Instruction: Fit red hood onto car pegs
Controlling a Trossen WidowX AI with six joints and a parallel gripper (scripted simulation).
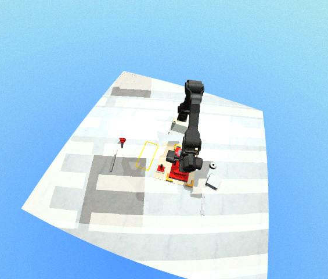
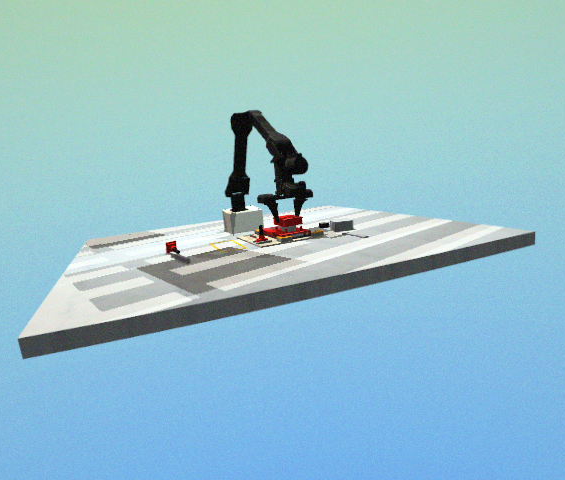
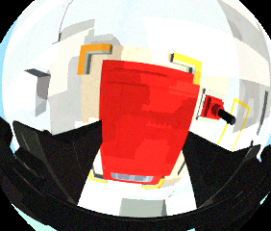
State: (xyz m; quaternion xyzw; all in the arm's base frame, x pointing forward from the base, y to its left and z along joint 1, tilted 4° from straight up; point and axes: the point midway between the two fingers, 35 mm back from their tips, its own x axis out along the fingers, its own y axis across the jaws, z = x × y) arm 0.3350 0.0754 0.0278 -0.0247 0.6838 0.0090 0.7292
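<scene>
My gripper tip is now 1 cm below the red hood. Round my gripper tip: grey block 1 cm ahead, 20 cm to the left, 4 cm below; then thin grey rod 6 cm ahead, 38 cm to the right, 5 cm below; then small ring 10 cm behind, 19 cm to the left, 5 cm below.
</scene>
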